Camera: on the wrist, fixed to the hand. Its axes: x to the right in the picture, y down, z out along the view.
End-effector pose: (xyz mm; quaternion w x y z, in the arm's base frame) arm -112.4 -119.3 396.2 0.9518 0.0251 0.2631 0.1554
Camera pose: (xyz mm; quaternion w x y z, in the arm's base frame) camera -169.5 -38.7 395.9 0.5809 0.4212 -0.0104 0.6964
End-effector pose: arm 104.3 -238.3 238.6 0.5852 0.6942 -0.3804 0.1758
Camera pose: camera 27.7 -208.6 293.5 0.0513 0.3593 -0.8170 0.4481
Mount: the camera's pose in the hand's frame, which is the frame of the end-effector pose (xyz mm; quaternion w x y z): -21.4 92.7 -26.6 0.6690 0.2015 -0.2107 0.6837
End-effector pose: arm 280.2 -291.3 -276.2 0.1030 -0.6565 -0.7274 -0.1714
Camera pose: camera 372.5 -313.9 -249.2 0.1651 -0.9518 -0.0940 0.2406
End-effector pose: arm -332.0 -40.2 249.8 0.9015 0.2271 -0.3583 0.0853
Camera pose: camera -360.8 54.3 250.4 0.4235 0.1066 -0.5677 0.6978
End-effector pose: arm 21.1 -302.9 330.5 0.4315 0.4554 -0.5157 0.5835
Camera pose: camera -66.9 -286.0 288.8 0.3107 -0.1620 0.6297 -0.6933
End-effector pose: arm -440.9 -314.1 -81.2 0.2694 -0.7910 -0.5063 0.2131
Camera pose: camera -369.6 -371.0 -119.0 0.0872 -0.7761 0.1883 0.5954
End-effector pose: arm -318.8 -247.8 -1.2 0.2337 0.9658 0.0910 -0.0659
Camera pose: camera -318.3 -319.6 66.6 0.0260 0.7415 -0.6620 -0.1061
